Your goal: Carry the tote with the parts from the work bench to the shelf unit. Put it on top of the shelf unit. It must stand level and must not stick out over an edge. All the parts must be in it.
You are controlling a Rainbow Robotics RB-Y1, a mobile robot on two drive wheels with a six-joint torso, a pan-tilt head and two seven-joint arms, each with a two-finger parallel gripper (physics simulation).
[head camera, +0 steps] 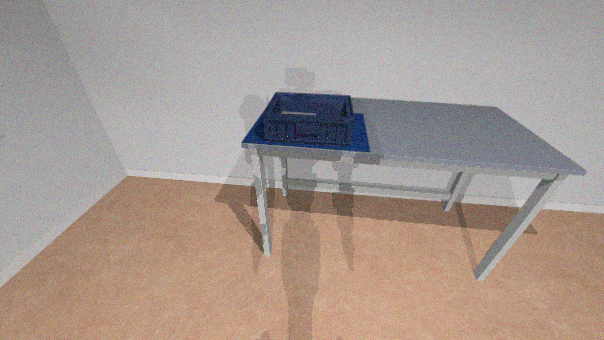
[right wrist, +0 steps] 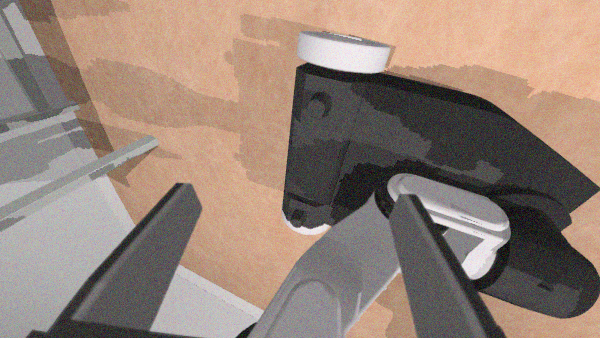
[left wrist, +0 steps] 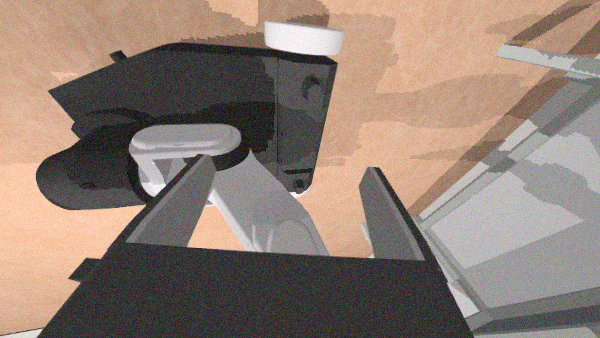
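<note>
A dark blue tote stands upright on a blue mat at the left end of the grey work bench in the head view. Its front wall hides most of its inside, and the parts cannot be made out. A pale strip shows at its far wall. My left gripper is open and empty, with its fingers wide apart above the floor. My right gripper is open and empty too. Both are apart from the tote. The shelf unit does not show in the head view.
The bench's front left leg and front right leg stand on the brown floor. A wall is close behind the bench, and another wall is at the left. My dark wheeled base shows in both wrist views.
</note>
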